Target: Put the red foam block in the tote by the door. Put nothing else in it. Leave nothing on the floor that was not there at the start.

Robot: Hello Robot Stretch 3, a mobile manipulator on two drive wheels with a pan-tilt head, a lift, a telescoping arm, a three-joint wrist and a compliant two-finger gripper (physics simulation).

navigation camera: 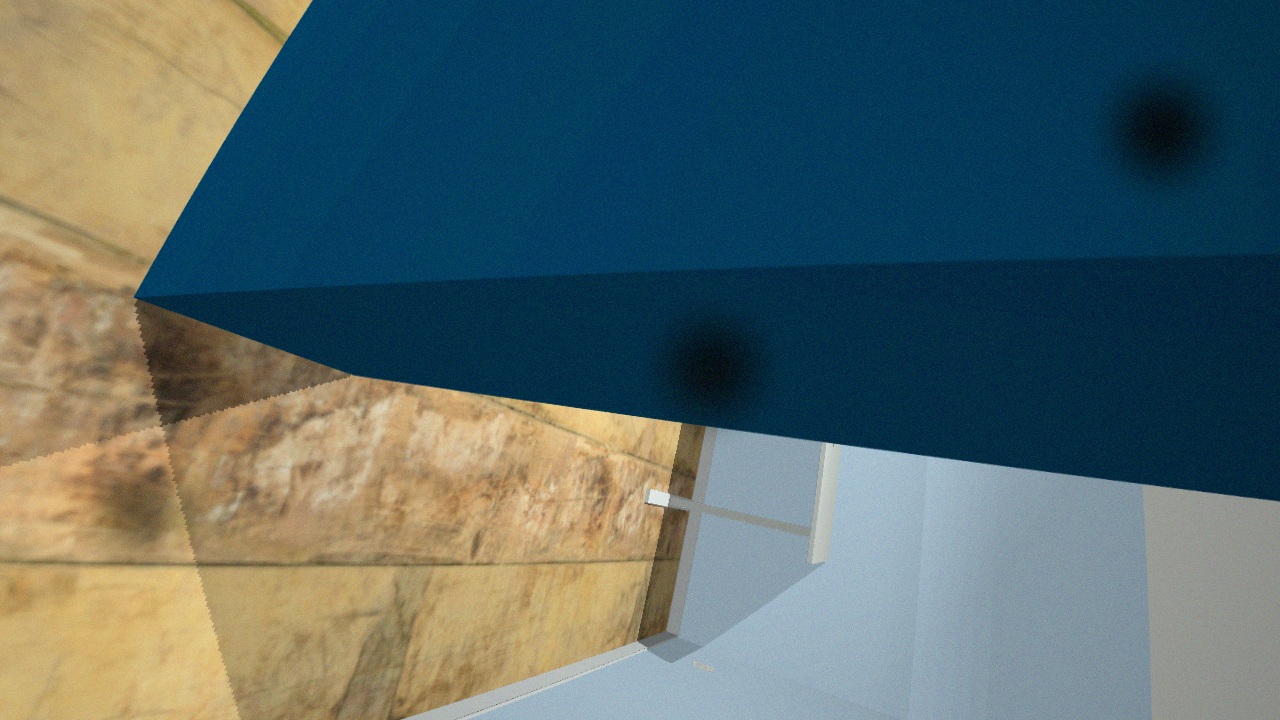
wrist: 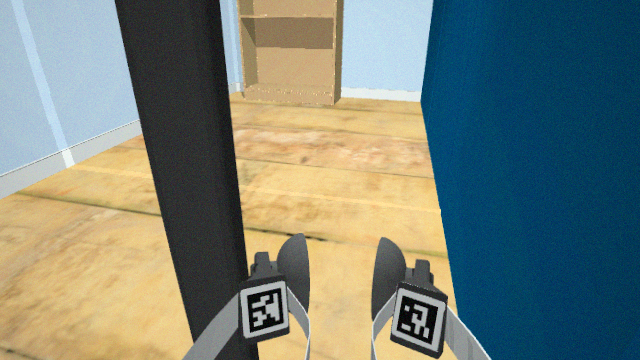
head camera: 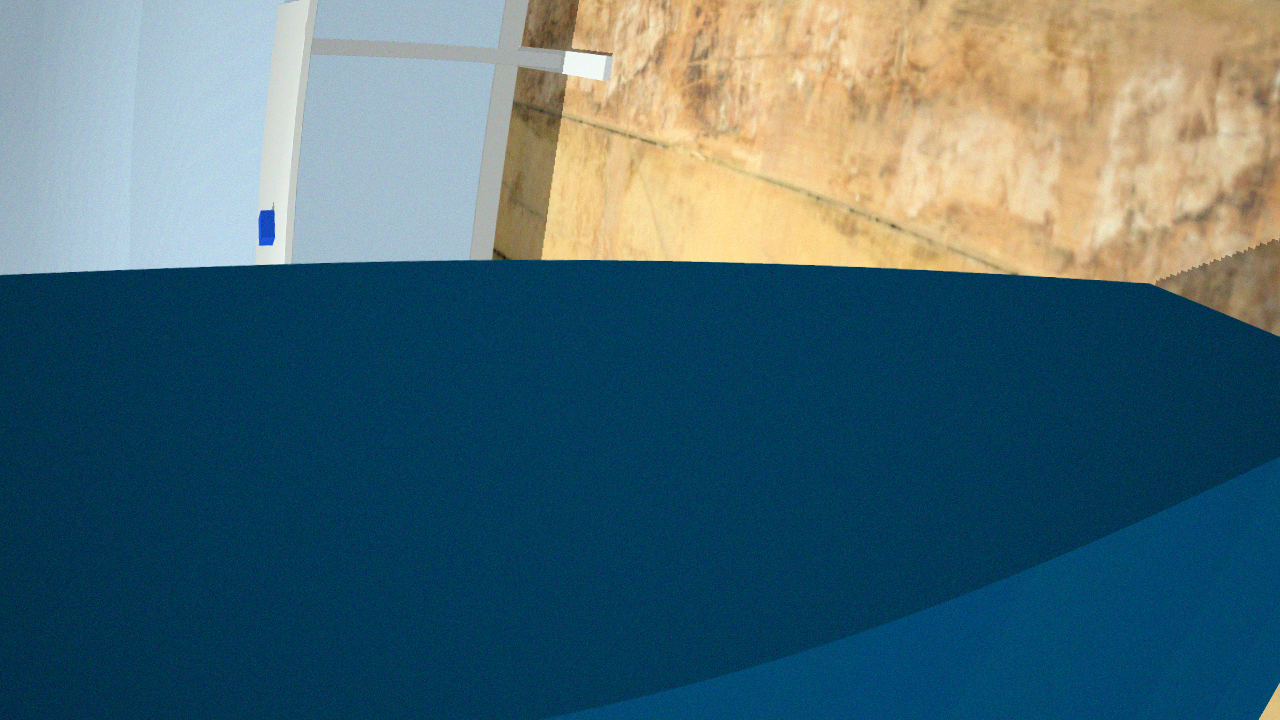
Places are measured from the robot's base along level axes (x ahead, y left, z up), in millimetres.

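Where they show: gripper, fingertip midpoint: (wrist: pixel 340 262).
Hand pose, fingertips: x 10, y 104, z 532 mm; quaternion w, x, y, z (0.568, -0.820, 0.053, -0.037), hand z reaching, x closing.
Observation:
After its pixels a point has its place.
My gripper (wrist: pixel 340 262) {x 10, y 104, z 532 mm} is in the lower middle of the wrist view. Its two fingers stand apart with wooden floor showing between them, and it holds nothing. A large dark blue surface stands close on its right in that view. The red foam block, the tote and the door do not show in these views.
The large blue body (head camera: pixel 537 465) {x 384, y 75, z 1151 mm} (navigation camera: pixel 716 205) {x 260, y 155, z 1149 mm} (wrist: pixel 545 175) {x 314, y 335, z 469 mm} fills much of each view. A black post (wrist: pixel 187 150) stands left of the gripper. A tan bookcase (wrist: pixel 338 60) {x 319, y 2802, z 338 mm} stands at the far wall. A white-framed table (head camera: pixel 505 107) (navigation camera: pixel 693 537) and a small blue object (head camera: pixel 266 227) {x 2762, y -178, z 977 mm} also show.

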